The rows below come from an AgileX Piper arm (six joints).
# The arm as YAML. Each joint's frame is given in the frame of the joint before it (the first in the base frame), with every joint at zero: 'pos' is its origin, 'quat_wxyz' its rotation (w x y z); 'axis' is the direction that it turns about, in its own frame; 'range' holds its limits. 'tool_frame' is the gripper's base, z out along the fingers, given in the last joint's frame.
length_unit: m
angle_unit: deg
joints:
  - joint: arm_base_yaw
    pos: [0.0, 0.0, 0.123]
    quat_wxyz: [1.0, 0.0, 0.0, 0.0]
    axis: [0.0, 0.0, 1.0]
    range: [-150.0, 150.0]
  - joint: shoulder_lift
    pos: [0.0, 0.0, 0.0]
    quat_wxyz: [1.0, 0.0, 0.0, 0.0]
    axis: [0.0, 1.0, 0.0]
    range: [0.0, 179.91]
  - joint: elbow
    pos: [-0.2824, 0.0, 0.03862]
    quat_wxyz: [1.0, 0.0, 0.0, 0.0]
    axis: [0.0, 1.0, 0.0]
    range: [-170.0, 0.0]
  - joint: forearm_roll
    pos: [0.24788, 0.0, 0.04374]
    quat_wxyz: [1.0, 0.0, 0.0, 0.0]
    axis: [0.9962, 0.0, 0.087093]
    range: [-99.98, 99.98]
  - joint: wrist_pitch
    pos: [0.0, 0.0, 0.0]
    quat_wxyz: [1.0, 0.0, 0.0, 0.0]
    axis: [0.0, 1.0, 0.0]
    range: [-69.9, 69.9]
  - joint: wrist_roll
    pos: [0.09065, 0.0, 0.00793]
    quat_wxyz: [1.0, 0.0, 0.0, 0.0]
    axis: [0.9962, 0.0, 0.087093]
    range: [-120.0, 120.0]
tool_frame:
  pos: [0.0, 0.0, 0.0]
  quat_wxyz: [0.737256, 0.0, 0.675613, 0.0]
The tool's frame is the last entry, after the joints.
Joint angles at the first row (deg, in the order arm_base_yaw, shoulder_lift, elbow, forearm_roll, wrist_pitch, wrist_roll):
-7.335, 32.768, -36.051, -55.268, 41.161, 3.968
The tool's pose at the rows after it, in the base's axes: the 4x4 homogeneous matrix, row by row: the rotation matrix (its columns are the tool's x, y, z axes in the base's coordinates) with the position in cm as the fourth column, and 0 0 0 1 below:
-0.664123, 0.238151, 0.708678, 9.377; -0.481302, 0.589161, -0.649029, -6.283; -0.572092, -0.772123, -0.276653, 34.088; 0, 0, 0, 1
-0.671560, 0.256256, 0.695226, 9.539; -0.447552, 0.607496, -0.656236, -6.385; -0.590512, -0.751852, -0.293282, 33.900; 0, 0, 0, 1
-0.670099, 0.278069, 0.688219, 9.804; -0.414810, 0.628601, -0.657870, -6.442; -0.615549, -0.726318, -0.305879, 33.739; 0, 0, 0, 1
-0.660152, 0.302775, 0.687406, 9.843; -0.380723, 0.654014, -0.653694, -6.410; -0.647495, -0.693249, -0.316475, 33.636; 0, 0, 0, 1
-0.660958, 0.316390, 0.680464, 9.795; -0.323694, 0.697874, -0.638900, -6.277; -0.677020, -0.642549, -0.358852, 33.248; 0, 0, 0, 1
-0.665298, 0.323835, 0.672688, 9.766; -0.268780, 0.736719, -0.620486, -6.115; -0.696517, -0.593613, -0.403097, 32.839; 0, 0, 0, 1
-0.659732, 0.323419, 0.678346, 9.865; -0.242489, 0.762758, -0.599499, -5.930; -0.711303, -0.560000, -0.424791, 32.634; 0, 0, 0, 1
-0.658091, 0.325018, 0.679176, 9.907; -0.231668, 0.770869, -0.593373, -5.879; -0.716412, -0.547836, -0.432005, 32.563; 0, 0, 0, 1
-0.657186, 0.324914, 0.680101, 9.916; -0.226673, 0.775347, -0.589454, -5.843; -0.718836, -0.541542, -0.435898, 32.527; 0, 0, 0, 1
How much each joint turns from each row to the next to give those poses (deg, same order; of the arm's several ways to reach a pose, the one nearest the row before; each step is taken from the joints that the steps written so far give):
-0.008, 0.262, 0.000, 0.006, 1.145, 0.431
0.004, 0.676, 0.000, -0.003, 0.845, 2.238
0.003, 0.784, 0.000, -0.003, 0.244, 2.686
0.000, 0.111, -0.001, 0.806, 0.147, 2.196
0.005, 0.036, 0.000, 3.351, 1.091, 0.942
-0.002, 0.099, 0.000, 3.462, 1.137, 0.484
0.002, 0.114, 0.001, 2.375, -0.121, 0.123
-0.005, 0.082, 0.000, 0.704, -0.003, 0.216
0.007, 0.001, 0.001, 0.442, 0.003, 0.008

